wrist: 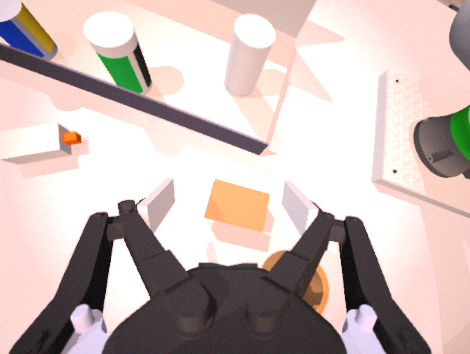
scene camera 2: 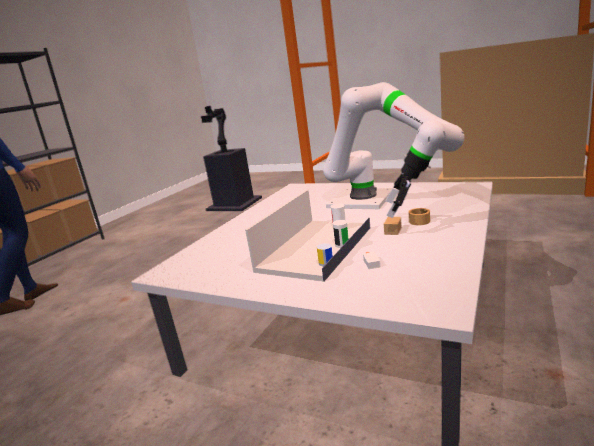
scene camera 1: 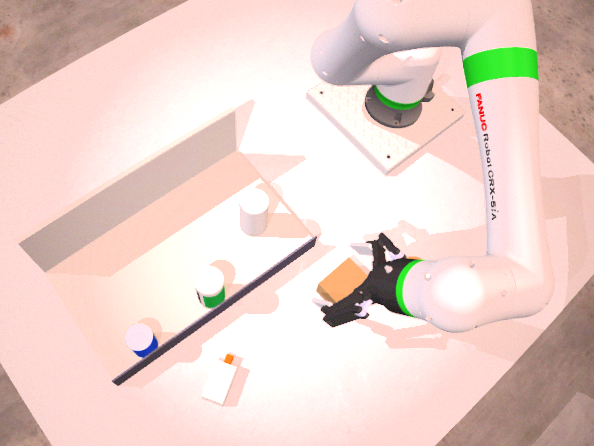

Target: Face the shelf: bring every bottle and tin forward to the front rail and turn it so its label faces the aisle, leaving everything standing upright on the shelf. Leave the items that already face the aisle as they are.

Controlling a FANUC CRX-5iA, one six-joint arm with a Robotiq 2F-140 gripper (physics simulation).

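Seen in the pictures: gripper, fingertip midpoint: (wrist: pixel 229 191) (scene camera 2: pixel 388 209) (scene camera 1: pixel 337 275); arm's base, origin of the base link: (wrist: pixel 437 147) (scene camera 2: pixel 363 195) (scene camera 1: pixel 392 105).
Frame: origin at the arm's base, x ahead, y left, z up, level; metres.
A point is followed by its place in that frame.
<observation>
A white bottle (scene camera 1: pixel 254 215) @(x 0.509, y 0.036, z 0.103 m) (scene camera 2: pixel 338 214) @(x 0.517, y 0.024, z 0.077 m) (wrist: pixel 248 57) @(x 0.488, y 0.043, z 0.089 m) stands upright, set back from the dark front rail (scene camera 1: pixel 215 312) @(x 0.685, y 0.112, z 0.006 m) (scene camera 2: pixel 346 250) @(x 0.712, y 0.110, z -0.004 m) (wrist: pixel 175 112) @(x 0.578, y 0.122, z 0.018 m); its rail side is plain white, with a sliver of red at its left edge in scene camera 2. A white-capped bottle (scene camera 1: pixel 212 292) @(x 0.677, y 0.102, z 0.097 m) (scene camera 2: pixel 340 234) @(x 0.693, y 0.085, z 0.056 m) (wrist: pixel 120 60) @(x 0.650, y 0.102, z 0.076 m) stands close behind the rail, green toward it and black on one side. A blue and yellow tin (scene camera 1: pixel 141 341) @(x 0.838, y 0.077, z 0.068 m) (scene camera 2: pixel 324 255) @(x 0.862, y 0.074, z 0.043 m) (wrist: pixel 25 32) @(x 0.811, y 0.079, z 0.047 m) stands near the rail's far end, blue toward it. My gripper (scene camera 1: pixel 340 275) @(x 0.470, y 0.237, z 0.085 m) (scene camera 2: pixel 392 207) @(x 0.470, y 0.237, z 0.085 m) (wrist: pixel 229 191) @(x 0.470, y 0.237, z 0.085 m) is open and empty, outside the shelf, above the orange block.
The orange block (scene camera 1: pixel 342 280) @(x 0.447, y 0.243, z 0.024 m) (scene camera 2: pixel 392 226) @(x 0.489, y 0.252, z 0.013 m) (wrist: pixel 237 205) @(x 0.446, y 0.245, z 0.024 m) lies on the table beyond the rail's near end. A ring (scene camera 2: pixel 419 220) @(x 0.374, y 0.350, z -0.002 m) (wrist: pixel 325 290) @(x 0.285, y 0.339, z 0.024 m) lies beside it. A white box (scene camera 1: pixel 220 385) @(x 0.776, y 0.231, z 0.002 m) (scene camera 2: pixel 371 260) @(x 0.801, y 0.231, z 0.002 m) (wrist: pixel 32 144) @(x 0.766, y 0.229, z 0.002 m) with an orange tip lies before the rail. The shelf's back panel (scene camera 1: pixel 135 190) @(x 0.651, y -0.180, z 0.086 m) (scene camera 2: pixel 280 230) @(x 0.686, y -0.183, z 0.065 m) stands tall.
</observation>
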